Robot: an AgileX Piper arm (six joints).
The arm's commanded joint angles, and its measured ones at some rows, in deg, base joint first. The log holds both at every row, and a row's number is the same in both.
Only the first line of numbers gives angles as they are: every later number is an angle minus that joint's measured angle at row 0.
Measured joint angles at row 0:
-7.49, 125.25, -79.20, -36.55, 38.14, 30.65
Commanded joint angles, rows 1 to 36:
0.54, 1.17, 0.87, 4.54, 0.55, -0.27
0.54, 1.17, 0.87, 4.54, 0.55, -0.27
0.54, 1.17, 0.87, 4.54, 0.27, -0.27
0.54, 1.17, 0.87, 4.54, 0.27, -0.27
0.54, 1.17, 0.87, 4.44, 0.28, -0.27
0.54, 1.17, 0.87, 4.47, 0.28, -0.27
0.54, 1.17, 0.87, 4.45, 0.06, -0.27
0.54, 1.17, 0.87, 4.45, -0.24, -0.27
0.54, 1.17, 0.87, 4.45, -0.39, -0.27
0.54, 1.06, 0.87, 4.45, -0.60, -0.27
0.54, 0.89, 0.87, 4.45, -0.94, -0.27
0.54, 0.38, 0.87, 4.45, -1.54, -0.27
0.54, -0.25, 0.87, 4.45, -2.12, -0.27
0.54, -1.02, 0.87, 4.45, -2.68, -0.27
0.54, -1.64, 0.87, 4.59, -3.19, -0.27
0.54, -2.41, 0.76, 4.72, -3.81, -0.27
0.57, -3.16, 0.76, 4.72, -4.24, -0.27
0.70, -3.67, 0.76, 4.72, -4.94, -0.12
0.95, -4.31, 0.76, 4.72, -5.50, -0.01
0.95, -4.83, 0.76, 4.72, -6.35, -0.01
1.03, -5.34, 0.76, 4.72, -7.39, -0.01
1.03, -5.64, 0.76, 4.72, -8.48, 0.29
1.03, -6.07, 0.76, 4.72, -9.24, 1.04
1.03, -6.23, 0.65, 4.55, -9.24, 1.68
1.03, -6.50, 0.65, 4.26, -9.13, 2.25
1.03, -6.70, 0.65, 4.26, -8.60, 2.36
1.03, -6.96, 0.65, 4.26, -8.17, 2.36
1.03, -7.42, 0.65, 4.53, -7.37, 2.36
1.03, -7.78, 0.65, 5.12, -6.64, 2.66
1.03, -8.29, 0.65, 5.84, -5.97, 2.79
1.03, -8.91, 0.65, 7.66, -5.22, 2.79
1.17, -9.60, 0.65, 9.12, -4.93, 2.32
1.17, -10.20, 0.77, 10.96, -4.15, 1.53
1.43, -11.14, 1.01, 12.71, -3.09, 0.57
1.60, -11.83, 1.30, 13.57, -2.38, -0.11
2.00, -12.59, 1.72, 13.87, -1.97, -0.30
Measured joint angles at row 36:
1.03, -9.34, 0.52, 9.91, -4.67, 1.65
